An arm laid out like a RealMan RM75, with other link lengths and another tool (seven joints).
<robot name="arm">
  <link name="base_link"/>
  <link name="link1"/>
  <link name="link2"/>
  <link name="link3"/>
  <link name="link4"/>
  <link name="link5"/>
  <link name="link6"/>
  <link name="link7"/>
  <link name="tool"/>
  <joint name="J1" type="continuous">
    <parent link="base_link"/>
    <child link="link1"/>
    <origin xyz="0 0 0.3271" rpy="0 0 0"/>
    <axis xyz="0 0 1"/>
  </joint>
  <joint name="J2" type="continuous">
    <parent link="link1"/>
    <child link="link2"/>
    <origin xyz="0 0 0" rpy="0 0 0"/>
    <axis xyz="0 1 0"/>
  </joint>
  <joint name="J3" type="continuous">
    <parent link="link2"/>
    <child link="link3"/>
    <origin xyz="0 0 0.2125" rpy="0 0 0"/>
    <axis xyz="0 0 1"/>
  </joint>
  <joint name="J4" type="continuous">
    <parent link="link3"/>
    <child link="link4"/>
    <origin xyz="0 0 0" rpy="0 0 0"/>
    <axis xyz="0 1 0"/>
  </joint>
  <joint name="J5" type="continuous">
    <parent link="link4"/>
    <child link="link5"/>
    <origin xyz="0 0 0.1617" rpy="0 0 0"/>
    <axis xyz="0 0 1"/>
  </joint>
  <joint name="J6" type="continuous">
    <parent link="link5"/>
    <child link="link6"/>
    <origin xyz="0 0 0" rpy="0 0 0"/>
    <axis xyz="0 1 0"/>
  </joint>
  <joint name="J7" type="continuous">
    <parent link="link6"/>
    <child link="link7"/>
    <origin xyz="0 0 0.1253" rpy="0 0 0"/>
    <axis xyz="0 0 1"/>
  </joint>
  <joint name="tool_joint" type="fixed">
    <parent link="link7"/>
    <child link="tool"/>
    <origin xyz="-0.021 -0.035 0.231" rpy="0 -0.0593 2.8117"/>
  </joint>
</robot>
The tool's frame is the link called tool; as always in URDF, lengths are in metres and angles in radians. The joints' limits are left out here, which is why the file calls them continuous.
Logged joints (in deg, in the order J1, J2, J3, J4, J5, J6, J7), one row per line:
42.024, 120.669, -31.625, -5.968, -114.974, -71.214, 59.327
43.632, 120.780, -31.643, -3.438, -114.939, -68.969, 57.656
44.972, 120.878, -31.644, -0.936, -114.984, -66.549, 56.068
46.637, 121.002, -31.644, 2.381, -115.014, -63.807, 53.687
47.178, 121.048, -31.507, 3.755, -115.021, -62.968, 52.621
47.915, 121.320, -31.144, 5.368, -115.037, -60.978, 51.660
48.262, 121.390, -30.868, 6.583, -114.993, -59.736, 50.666
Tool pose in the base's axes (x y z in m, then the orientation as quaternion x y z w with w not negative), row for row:
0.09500, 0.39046, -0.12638, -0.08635, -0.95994, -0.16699, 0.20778
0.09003, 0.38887, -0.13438, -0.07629, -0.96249, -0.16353, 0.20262
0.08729, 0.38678, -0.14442, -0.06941, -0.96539, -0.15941, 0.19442
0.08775, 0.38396, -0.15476, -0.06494, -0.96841, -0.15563, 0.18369
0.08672, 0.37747, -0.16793, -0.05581, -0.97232, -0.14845, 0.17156
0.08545, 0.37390, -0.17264, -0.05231, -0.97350, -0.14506, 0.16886
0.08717, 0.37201, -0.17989, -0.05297, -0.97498, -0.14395, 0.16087
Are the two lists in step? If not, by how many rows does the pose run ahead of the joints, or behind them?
The pose runs 1 row behind the joints: the pose in row i belongs to the joints in row i - 1.
